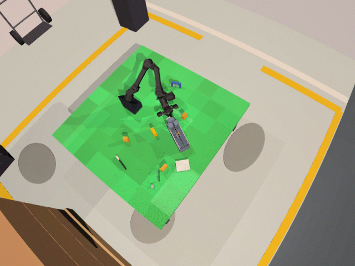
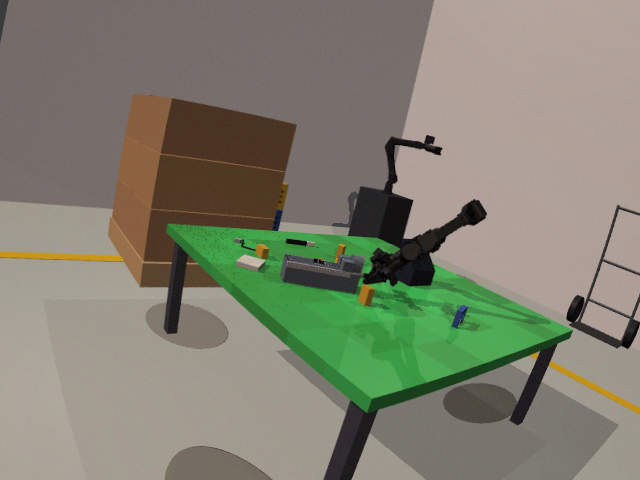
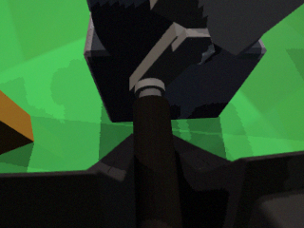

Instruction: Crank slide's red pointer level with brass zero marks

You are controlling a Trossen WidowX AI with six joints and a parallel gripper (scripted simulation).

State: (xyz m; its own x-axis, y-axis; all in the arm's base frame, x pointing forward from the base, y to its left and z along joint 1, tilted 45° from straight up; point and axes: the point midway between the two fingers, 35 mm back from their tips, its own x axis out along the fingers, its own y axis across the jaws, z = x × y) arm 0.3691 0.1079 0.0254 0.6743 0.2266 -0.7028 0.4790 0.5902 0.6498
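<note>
Right now my gripper tip is 2 cm past the dark handle, 1 cm to the right of it and 3 cm below it. From my gripper tip the other things lie so: blue bracket 18 cm behind, 32 cm to the left; then red pointer 15 cm ahead, 11 cm to the right, 5 cm above; then white pad 30 cm ahead, 28 cm to the right, 2 cm below.
</note>
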